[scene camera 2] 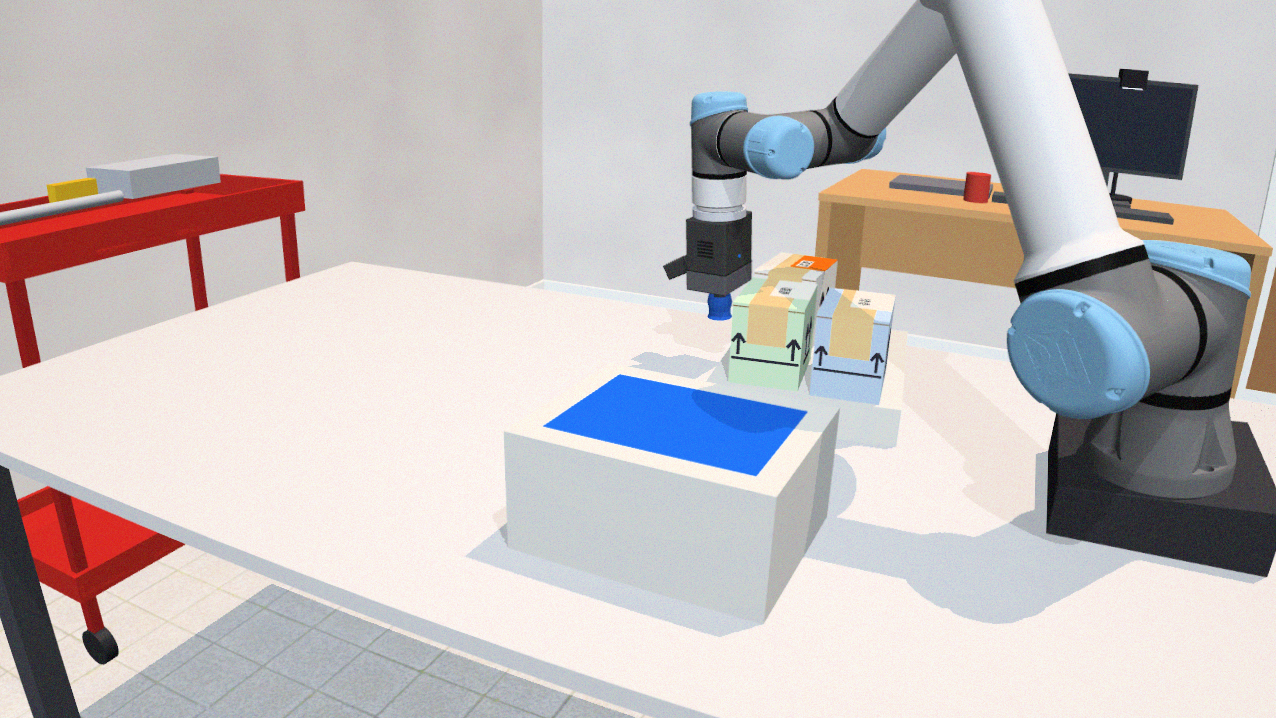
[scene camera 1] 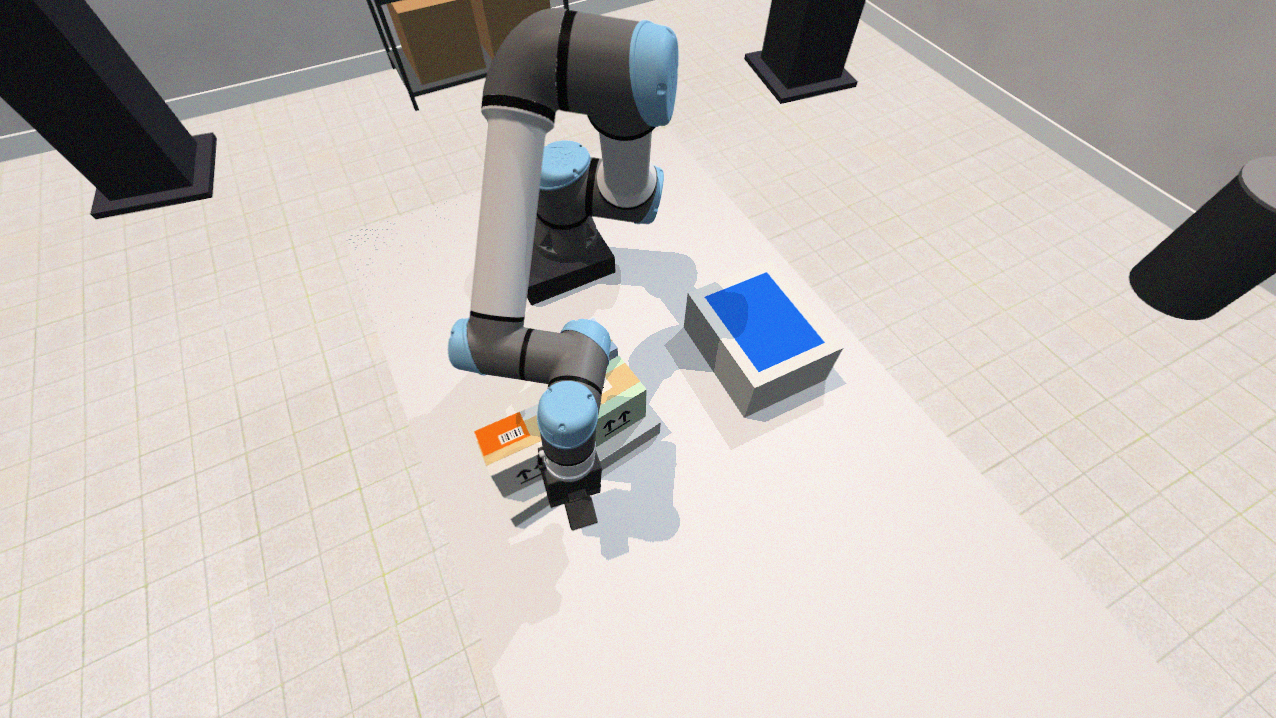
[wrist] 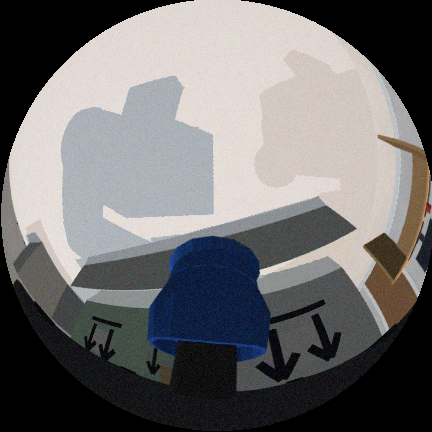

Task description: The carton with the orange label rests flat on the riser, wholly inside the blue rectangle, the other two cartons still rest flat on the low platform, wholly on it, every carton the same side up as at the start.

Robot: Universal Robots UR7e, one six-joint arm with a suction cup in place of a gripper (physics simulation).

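Places are measured from the arm's base along level axes (x left, y back, z up), in metres.
Pixels of known places: hand, its tool point: (scene camera 2: 719,316) (wrist: 213,274); arm's base, origin of its link: (scene camera 2: 1156,462) (scene camera 1: 564,236).
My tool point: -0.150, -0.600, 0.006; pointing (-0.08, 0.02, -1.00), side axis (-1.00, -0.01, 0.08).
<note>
For each thing: its top centre in the pictures, then the offset to it from my tool point, as dx, dy, dz. Level surfaces: height alone.
- carton with the orange label, centre of its top: (scene camera 2: 797,264) (scene camera 1: 518,436) -0.057, +0.092, +0.081
- low platform, centre of its top: (wrist: 207,339) (scene camera 2: 816,355) (scene camera 1: 555,419) +0.011, +0.158, -0.023
- green carton, centre of its top: (scene camera 2: 777,292) (wrist: 121,386) (scene camera 1: 602,389) +0.101, +0.132, +0.081
- pale blue carton, centre of its top: (scene camera 2: 858,303) +0.084, +0.233, +0.081
- riser, centre of its top: (scene camera 2: 679,418) (scene camera 1: 763,319) +0.452, +0.199, +0.049
- blue rectangle, centre of its top: (scene camera 2: 679,418) (scene camera 1: 763,319) +0.452, +0.199, +0.049
- same white table, height of its surface: dz -0.071
The carton with the orange label (scene camera 1: 501,435) (scene camera 2: 814,264) (wrist: 310,289) stands on the low platform (scene camera 1: 638,437) (scene camera 2: 870,424) (wrist: 310,225). The green carton (scene camera 1: 633,406) (scene camera 2: 767,366) (wrist: 120,312) stands beside it, and the pale blue carton (scene camera 2: 847,384) behind the green one in scene camera 1, mostly hidden by the arm. All look flat, arrows upward. The riser (scene camera 1: 794,388) (scene camera 2: 642,517) bears the blue rectangle (scene camera 1: 776,325) (scene camera 2: 660,419), with no carton on it. My suction cup (scene camera 2: 719,315) (wrist: 215,242) points down beside the cartons, bearing nothing. It is hidden in scene camera 1.
The robot base (scene camera 1: 571,272) (scene camera 2: 1160,526) stands on the same white table (scene camera 1: 803,553) (scene camera 2: 356,357). A red cart (scene camera 2: 151,225) is past the table edge. A desk (scene camera 2: 936,227) with a monitor (scene camera 2: 1137,125) is behind. Dark columns and a black cylinder (scene camera 1: 1195,258) stand farther off.
</note>
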